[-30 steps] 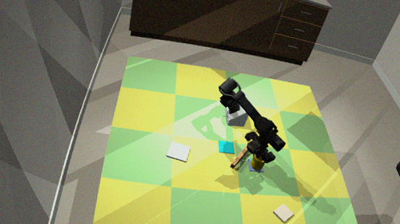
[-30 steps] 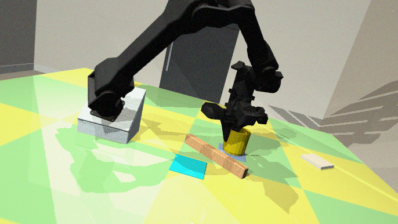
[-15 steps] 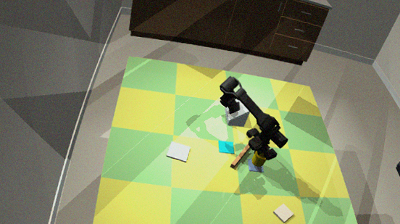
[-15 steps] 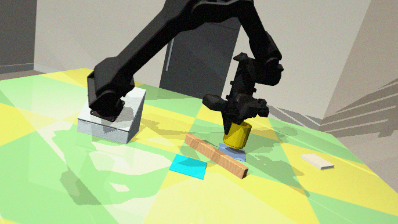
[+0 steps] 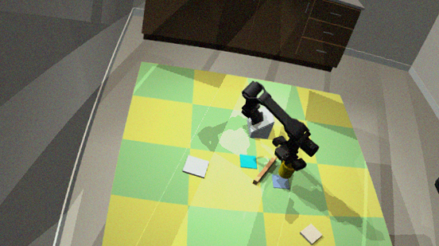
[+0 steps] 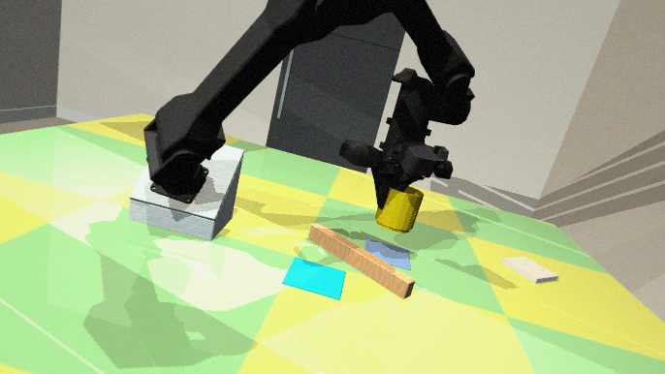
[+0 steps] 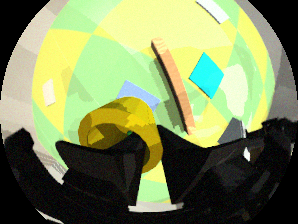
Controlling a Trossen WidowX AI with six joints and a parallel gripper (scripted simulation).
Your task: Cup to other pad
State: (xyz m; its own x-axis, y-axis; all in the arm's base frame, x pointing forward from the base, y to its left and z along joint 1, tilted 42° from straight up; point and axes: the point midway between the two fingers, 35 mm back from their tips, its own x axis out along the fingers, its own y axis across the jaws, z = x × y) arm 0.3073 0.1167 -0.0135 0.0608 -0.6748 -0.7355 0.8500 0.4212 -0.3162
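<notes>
My gripper tip is 2 cm short of the yellow cup and 2 cm to the right of it. Also, from my gripper tip: pale blue pad: 3 cm ahead, 1 cm to the left, 9 cm below; cyan pad: 7 cm behind, 14 cm to the right, 9 cm below; wooden bar: 2 cm behind, 6 cm to the right, 8 cm below.
</notes>
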